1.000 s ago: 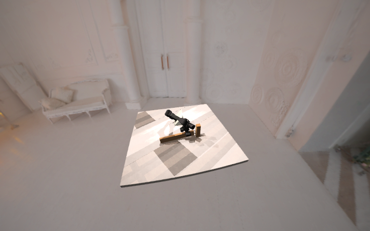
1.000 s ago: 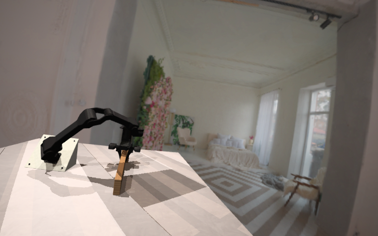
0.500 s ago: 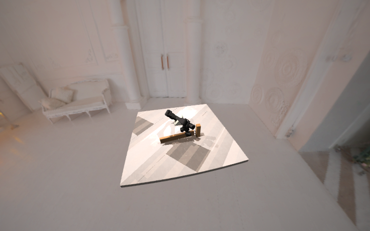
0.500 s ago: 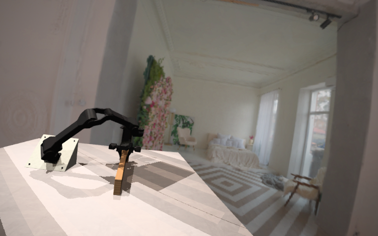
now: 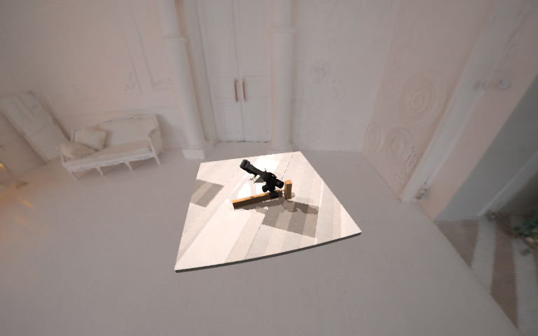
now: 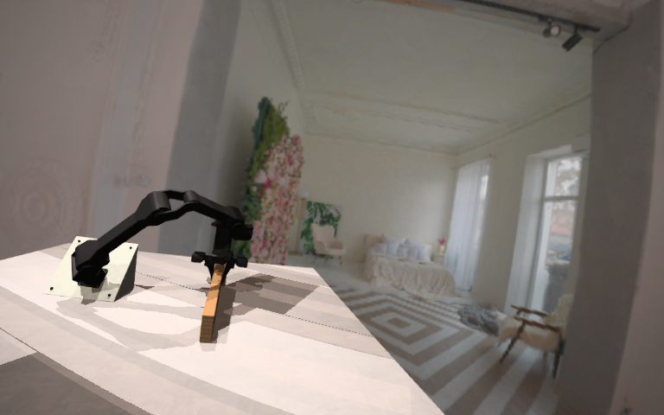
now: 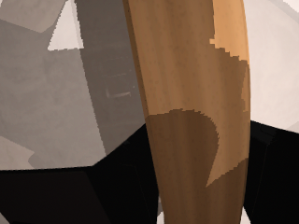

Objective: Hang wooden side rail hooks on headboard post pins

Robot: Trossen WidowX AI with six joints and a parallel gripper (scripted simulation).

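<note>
Now: gripper tip 14 cm to the right of the wooden headboard post, 4 cm below it and 2 cm past it.
</note>
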